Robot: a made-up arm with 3 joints. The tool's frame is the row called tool. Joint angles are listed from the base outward. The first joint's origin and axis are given. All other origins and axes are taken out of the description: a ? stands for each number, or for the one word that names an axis. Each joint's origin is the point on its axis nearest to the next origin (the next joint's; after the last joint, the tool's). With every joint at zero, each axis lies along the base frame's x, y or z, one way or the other. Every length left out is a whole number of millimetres.
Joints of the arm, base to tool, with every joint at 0 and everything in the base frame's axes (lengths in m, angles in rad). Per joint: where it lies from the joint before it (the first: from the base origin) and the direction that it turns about. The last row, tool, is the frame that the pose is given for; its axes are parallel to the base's.
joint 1: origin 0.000 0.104 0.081 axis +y
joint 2: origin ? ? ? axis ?
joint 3: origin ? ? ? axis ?
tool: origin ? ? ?
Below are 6 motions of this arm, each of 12 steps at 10 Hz.
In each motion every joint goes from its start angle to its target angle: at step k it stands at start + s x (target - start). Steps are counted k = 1, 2, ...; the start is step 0. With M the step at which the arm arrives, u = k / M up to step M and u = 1 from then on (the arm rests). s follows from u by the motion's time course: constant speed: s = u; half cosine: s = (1 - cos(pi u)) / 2; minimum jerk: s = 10 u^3 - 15 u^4 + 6 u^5.
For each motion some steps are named. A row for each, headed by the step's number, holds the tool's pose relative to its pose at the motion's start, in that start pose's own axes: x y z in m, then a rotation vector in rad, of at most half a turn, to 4 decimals.
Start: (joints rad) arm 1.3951 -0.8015 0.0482
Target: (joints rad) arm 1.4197 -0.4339 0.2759
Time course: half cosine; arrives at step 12
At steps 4, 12:
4: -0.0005 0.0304 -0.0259 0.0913 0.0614 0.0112
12: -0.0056 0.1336 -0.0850 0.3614 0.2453 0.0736

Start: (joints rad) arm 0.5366 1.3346 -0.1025
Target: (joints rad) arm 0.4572 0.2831 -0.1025
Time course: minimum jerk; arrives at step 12
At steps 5, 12:
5: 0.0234 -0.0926 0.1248 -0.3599 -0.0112 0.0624
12: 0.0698 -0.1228 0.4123 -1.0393 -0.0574 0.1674

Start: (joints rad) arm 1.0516 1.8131 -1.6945
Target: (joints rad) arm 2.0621 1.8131 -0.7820
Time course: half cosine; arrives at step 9
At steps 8, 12:
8: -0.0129 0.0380 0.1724 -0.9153 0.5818 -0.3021
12: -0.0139 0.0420 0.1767 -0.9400 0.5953 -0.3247

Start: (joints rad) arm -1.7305 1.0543 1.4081
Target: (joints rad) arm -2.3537 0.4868 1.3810
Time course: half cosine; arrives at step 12
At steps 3, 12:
3: -0.0201 -0.0226 0.0373 -0.0900 -0.0523 -0.0692
12: -0.1983 -0.0569 0.2447 -0.5298 -0.4790 -0.4637

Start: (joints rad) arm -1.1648 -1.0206 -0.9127
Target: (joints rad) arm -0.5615 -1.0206 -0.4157
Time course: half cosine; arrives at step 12
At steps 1, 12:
1: 0.0004 0.0004 -0.0013 0.0069 0.0138 0.0054
12: 0.0092 0.0365 -0.0641 0.3245 0.8011 0.4145

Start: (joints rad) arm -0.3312 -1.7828 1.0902
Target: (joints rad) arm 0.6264 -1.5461 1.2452
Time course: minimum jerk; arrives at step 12
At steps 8, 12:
8: 0.1340 0.1489 0.1975 -0.6145 0.0267 0.4688
12: 0.1505 0.2103 0.2271 -0.7931 0.0526 0.5755

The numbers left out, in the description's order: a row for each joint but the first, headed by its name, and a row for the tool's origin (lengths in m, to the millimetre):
joint 2: xyz 0.022 0.000 0.042, axis +x
joint 3: xyz 0.000 -0.296 -0.287, axis +y
tool: xyz 0.001 0.000 -0.030

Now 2 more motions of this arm.
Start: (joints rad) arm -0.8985 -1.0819 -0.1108
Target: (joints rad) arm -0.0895 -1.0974 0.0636
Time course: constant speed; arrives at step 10
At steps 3, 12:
3: 0.0347 0.0078 -0.0076 0.0135 0.1656 0.2143
12: 0.1011 0.0526 -0.0377 0.0023 0.5412 0.7222

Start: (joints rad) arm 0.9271 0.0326 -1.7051
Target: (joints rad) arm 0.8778 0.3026 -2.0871
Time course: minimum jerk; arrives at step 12
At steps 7, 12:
7: -0.0394 0.0529 -0.0018 -0.0416 -0.2810 -0.1721
12: -0.0567 0.0832 -0.0034 -0.0791 -0.4284 -0.2604

